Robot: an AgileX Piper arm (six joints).
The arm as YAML. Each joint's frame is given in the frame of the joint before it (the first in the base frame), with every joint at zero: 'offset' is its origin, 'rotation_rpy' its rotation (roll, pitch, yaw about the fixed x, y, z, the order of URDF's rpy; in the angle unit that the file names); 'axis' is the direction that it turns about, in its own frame. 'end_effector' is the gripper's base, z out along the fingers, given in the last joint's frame.
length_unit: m
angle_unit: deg
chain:
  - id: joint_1
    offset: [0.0, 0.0, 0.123]
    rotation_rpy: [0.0, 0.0, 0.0]
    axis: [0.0, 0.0, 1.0]
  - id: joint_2
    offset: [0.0, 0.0, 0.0]
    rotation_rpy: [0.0, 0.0, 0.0]
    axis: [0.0, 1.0, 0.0]
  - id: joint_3
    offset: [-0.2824, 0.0, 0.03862]
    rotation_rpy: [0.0, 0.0, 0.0]
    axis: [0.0, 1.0, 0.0]
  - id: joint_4
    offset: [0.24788, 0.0, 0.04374]
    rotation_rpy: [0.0, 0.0, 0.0]
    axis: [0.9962, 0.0, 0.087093]
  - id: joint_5
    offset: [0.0, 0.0, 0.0]
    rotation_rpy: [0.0, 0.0, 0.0]
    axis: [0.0, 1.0, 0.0]
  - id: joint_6
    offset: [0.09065, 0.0, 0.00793]
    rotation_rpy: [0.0, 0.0, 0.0]
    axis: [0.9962, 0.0, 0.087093]
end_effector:
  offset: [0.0, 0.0, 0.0]
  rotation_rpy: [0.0, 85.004, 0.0]
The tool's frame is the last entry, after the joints.
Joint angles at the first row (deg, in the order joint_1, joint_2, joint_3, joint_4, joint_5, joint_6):
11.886, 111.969, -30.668, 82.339, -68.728, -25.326
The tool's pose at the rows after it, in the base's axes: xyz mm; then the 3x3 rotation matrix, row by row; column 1 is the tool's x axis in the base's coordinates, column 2 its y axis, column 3 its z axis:
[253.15 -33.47 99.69], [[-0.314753 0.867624 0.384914], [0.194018 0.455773 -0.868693], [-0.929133 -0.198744 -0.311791]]
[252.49 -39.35 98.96], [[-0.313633 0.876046 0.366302], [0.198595 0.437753 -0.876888], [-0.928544 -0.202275 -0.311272]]
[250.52 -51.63 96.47], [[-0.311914 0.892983 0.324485], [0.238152 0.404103 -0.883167], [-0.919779 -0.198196 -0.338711]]
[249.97 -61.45 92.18], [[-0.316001 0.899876 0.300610], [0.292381 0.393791 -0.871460], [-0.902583 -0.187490 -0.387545]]
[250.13 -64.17 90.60], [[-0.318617 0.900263 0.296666], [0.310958 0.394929 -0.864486], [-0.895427 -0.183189 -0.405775]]
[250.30 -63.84 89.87], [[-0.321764 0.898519 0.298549], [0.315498 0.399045 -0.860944], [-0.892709 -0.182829 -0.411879]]
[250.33 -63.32 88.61], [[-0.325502 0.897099 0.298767], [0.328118 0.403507 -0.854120], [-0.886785 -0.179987 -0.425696]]
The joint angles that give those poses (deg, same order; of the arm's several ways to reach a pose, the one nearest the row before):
11.803, 113.036, -30.791, 82.315, -69.633, -25.383
10.456, 113.237, -30.793, 82.116, -69.664, -25.382
7.409, 113.235, -30.792, 81.979, -67.927, -25.383
4.585, 113.234, -30.906, 81.124, -64.625, -25.329
3.717, 113.236, -30.971, 80.684, -63.341, -25.327
3.719, 113.281, -30.970, 80.582, -62.936, -25.328
3.693, 113.282, -30.971, 80.637, -62.051, -25.328

